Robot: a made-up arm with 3 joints. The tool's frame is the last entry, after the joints.
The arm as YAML. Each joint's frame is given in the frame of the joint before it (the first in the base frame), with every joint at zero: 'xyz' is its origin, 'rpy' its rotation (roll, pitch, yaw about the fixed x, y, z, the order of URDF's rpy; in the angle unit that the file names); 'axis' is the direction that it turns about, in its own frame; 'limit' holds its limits. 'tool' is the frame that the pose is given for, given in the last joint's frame.
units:
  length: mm
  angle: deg
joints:
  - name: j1
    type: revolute
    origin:
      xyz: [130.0, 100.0, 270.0]
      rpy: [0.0, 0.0, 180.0]
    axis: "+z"
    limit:
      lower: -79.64
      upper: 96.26
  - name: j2
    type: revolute
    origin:
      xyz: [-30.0, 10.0, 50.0]
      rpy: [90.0, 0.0, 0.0]
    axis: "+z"
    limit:
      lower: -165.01
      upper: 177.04
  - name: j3
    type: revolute
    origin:
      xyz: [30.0, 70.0, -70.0]
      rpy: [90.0, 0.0, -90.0]
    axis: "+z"
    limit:
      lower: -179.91
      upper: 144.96
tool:
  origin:
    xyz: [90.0, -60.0, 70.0]
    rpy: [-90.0, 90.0, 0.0]
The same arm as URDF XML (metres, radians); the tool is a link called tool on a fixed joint. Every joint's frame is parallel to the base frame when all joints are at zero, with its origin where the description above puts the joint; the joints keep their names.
<robot name="arm">
  <joint name="j1" type="revolute">
    <parent link="base"/>
    <child link="link1"/>
    <origin xyz="0.13 0.1 0.27"/>
    <axis xyz="0 0 1"/>
    <limit lower="-1.39" upper="1.6801"/>
  </joint>
  <joint name="j2" type="revolute">
    <parent link="link1"/>
    <child link="link2"/>
    <origin xyz="0.03 -0.01 0.05"/>
    <axis xyz="0 1 0"/>
    <limit lower="-2.88" upper="3.0899"/>
  </joint>
  <joint name="j3" type="revolute">
    <parent link="link2"/>
    <child link="link3"/>
    <origin xyz="-0.03 -0.07 0.07"/>
    <axis xyz="1 0 0"/>
    <limit lower="-3.14" upper="2.53"/>
  </joint>
  <joint name="tool_joint" type="fixed">
    <parent link="link3"/>
    <child link="tool"/>
    <origin xyz="0.07 -0.06 -0.09" rpy="1.5708 0 3.1416"/>
  </joint>
  <link name="base"/>
  <link name="link1"/>
  <link name="link2"/>
  <link name="link3"/>
  <link name="tool"/>
</robot>

